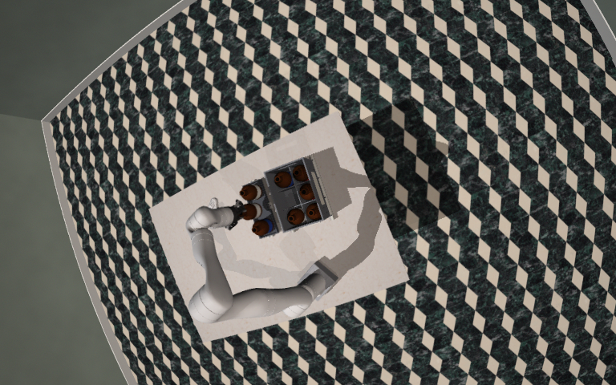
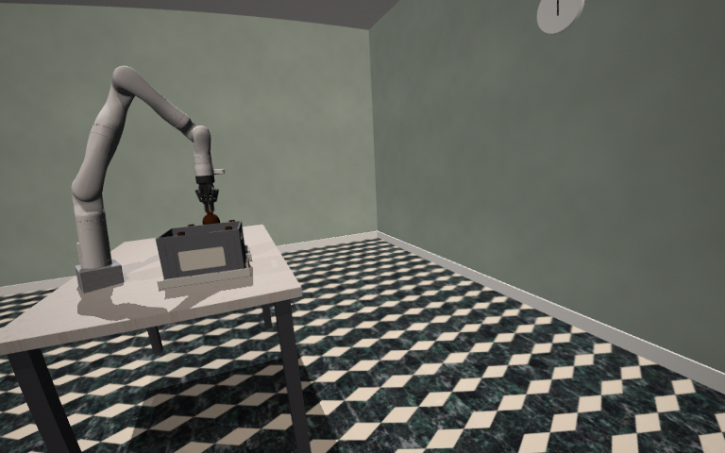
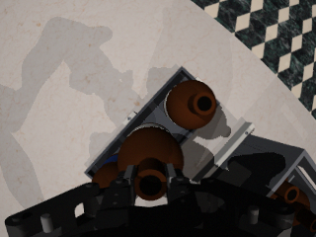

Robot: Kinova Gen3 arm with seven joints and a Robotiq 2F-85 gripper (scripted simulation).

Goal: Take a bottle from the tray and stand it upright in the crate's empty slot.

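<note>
Now: hand 70 mm above the brown bottle. Also, from my hand: grey tray (210 mm below); then grey crate (30 mm behind, 220 mm to the right, 140 mm below).
</note>
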